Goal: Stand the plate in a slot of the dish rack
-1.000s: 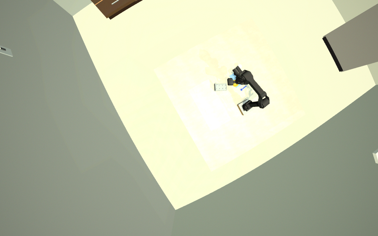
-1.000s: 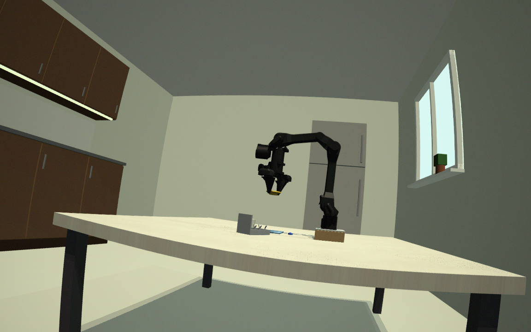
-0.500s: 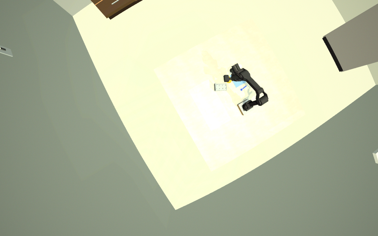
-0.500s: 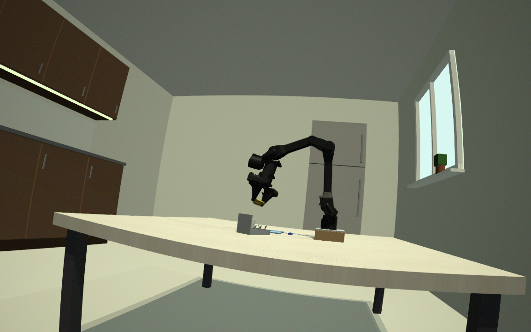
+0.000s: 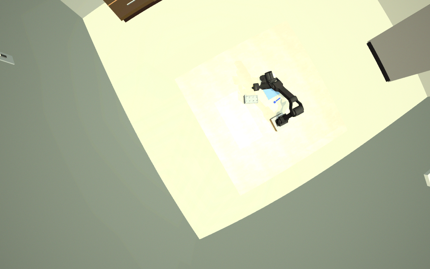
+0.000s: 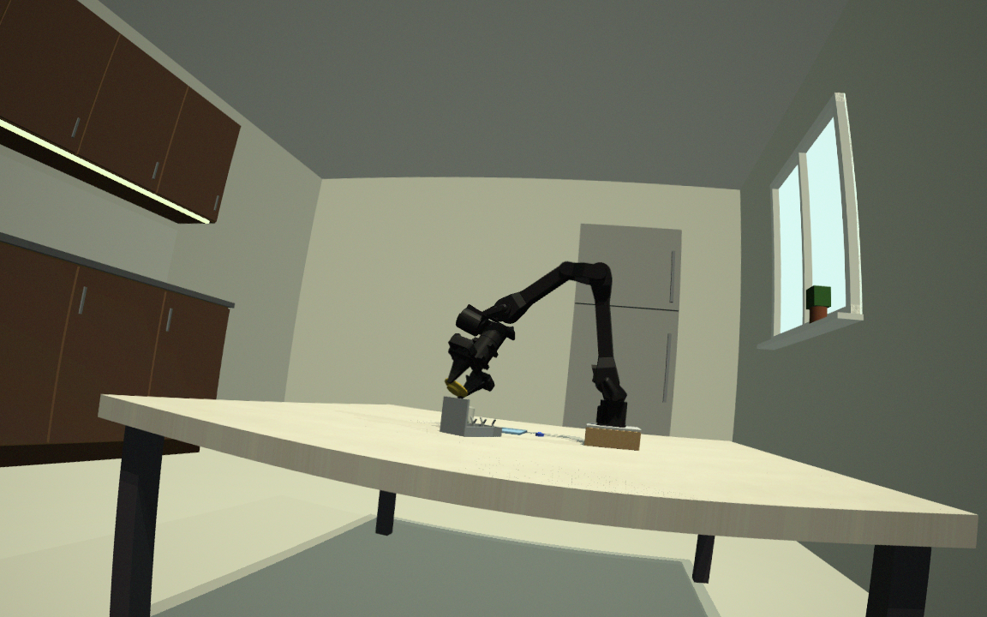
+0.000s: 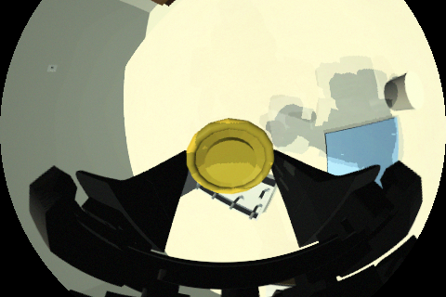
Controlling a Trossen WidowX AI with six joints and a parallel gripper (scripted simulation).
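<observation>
Now: the grey dish rack 80 mm behind my gripper tip, 50 mm to the left of it and 70 mm below it. The rest, counted from my gripper tip: white cup 50 mm ahead, 230 mm to the right, 70 mm below; yellow plate 10 mm above; light blue mat 60 mm behind, 170 mm to the right, 90 mm below.
</observation>
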